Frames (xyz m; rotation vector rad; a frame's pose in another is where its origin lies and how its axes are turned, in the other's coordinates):
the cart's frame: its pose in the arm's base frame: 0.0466 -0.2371 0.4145 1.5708 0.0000 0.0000
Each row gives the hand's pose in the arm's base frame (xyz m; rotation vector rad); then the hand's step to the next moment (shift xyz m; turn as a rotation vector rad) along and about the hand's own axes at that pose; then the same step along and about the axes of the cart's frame.
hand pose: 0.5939 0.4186 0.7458 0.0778 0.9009 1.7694
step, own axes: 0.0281 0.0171 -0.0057 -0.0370 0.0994 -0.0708
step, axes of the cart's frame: -0.0274 -0.0040 -0.0186 -0.0964 0.0232 0.0802
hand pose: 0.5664 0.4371 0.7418 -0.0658 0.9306 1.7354
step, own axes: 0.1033 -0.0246 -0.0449 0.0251 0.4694 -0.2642
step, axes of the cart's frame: -0.0372 -0.0935 -0.0562 -0.5051 0.0629 0.1781
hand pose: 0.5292 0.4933 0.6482 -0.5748 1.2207 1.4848
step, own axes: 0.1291 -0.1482 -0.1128 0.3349 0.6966 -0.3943
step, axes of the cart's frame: 0.0686 -0.2068 0.0624 -0.8409 -0.1614 0.1403
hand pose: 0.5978 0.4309 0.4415 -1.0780 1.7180 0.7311
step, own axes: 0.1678 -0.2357 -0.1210 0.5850 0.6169 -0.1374
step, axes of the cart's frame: 0.1363 -0.1110 0.2597 -0.7071 -0.4896 0.0440
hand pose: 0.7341 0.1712 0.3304 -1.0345 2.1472 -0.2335
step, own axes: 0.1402 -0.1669 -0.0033 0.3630 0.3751 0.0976
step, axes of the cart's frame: 0.0412 0.0015 0.2141 -0.3094 -0.4315 0.0064
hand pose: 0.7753 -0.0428 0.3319 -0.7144 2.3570 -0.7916
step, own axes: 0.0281 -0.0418 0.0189 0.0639 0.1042 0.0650
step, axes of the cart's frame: 0.0048 0.0058 0.0533 -0.0357 -0.1336 -0.0073
